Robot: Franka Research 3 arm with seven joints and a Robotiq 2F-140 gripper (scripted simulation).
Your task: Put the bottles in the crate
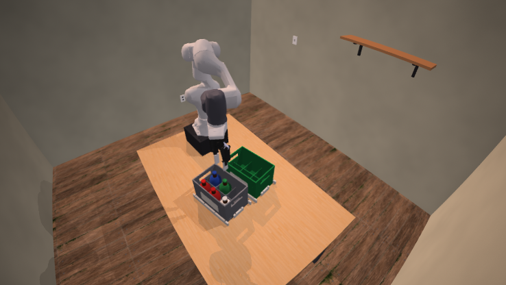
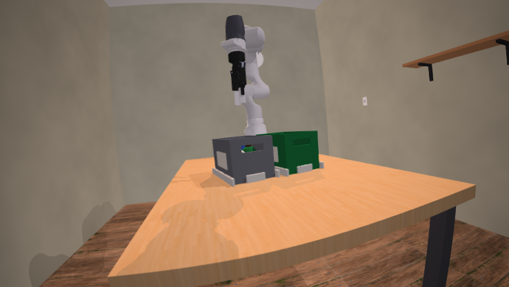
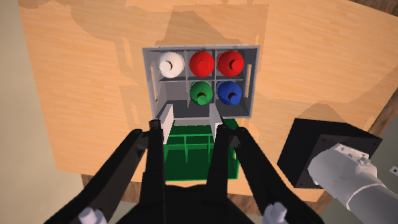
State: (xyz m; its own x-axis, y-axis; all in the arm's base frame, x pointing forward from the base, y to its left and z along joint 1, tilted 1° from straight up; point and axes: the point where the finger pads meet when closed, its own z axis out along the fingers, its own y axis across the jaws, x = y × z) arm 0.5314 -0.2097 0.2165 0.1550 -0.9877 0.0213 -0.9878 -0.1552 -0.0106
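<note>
Now: hand 120 mm past the blue-label bottle, 10 mm to the right of it and 260 mm above it. Also, from my hand: grey crate 20 mm behind, 10 mm to the right, 270 mm below; white-labelled bottle 80 mm ahead, 50 mm to the right, 260 mm below; green-label bottle 30 mm behind, 30 mm to the left, 260 mm below.
</note>
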